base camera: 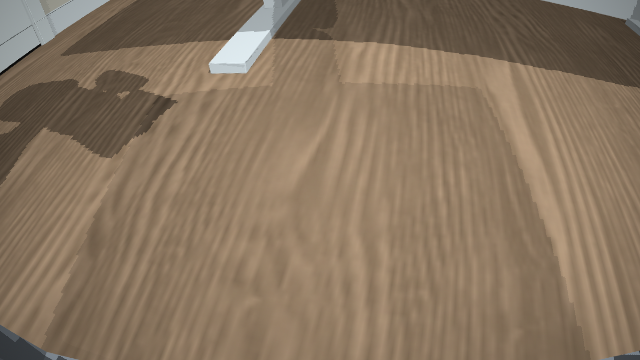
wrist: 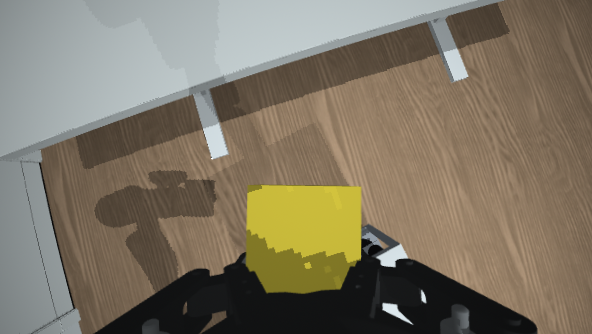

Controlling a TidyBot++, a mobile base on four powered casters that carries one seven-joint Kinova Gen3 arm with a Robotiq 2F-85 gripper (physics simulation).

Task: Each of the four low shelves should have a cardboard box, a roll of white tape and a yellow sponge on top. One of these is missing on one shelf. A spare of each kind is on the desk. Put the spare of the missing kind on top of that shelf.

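Frame: origin at the arm's base, x ahead, y left, z up, level; centimetres.
Where they show: gripper, fingertip midpoint: (wrist: pixel 301 255).
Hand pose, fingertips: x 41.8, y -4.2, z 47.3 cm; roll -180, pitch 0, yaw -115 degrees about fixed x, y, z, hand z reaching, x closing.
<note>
After its pixels a point has its place.
A yellow sponge (wrist: pixel 304 225) {x 44.6, y -5.7, z 51.7 cm} is held between the fingers of my gripper (wrist: pixel 301 255) {x 41.8, y -4.2, z 47.3 cm} in the wrist view, and the gripper is shut on it. Beneath and beyond it lies the wooden floor. A large pale grey-white top (wrist: pixel 310 25) {x 66.8, y -19.2, z 32.3 cm}, which looks like the desk's, crosses the upper part of the wrist view, beyond the sponge. The low shelves, the cardboard boxes and the white tape do not show in either view.
White feet (wrist: pixel 212 127) (wrist: pixel 452 57) stick out from under the pale top. A foot (base camera: pixel 240 50) also shows at the upper left of the base view. A white wall or panel (wrist: pixel 25 225) {x 85.2, y 114.0, z -27.6 cm} (base camera: pixel 20 35) {x 109.3, y 109.4, z -31.9 cm} stands at the left. Part of my base (wrist: pixel 387 245) {x 13.7, y -22.8, z -7.3 cm} shows behind the sponge.
</note>
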